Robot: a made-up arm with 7 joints.
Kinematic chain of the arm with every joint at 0, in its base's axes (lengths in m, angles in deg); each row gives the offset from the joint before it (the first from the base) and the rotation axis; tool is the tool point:
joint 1: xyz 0 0.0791 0 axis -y
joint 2: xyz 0 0.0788 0 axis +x
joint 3: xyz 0 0 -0.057 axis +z
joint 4: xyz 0 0 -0.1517 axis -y
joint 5: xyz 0 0 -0.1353 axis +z
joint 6: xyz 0 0 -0.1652 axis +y
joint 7: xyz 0 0 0 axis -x
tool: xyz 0 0 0
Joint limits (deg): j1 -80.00..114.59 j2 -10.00..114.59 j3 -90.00..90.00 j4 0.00..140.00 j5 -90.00..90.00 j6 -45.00..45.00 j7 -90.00..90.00
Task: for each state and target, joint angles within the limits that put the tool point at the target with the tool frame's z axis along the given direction. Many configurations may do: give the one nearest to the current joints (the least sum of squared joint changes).
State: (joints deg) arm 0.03 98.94 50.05 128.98 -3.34 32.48 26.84
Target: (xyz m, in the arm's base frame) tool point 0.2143 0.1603 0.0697 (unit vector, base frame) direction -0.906 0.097 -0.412
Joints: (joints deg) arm -15.95 93.32 33.89 131.47 -17.67 38.34 4.28
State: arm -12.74 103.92 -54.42 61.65 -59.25 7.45 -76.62
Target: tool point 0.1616 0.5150 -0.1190 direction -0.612 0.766 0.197
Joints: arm -4.44 112.33 -53.93 74.30 -53.64 7.66 -88.37
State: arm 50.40 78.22 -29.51 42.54 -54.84 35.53 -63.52
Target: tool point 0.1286 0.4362 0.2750 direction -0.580 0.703 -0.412
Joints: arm 45.85 114.59 -5.09 73.44 -84.29 18.21 -61.35
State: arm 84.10 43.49 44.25 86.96 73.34 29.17 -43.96
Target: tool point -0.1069 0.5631 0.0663 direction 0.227 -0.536 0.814
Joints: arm 77.08 65.48 81.62 68.41 19.72 13.70 -72.24
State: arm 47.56 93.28 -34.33 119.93 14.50 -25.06 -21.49
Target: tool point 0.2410 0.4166 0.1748 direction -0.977 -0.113 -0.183
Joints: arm 24.09 114.59 -10.12 80.03 8.53 -8.79 6.18
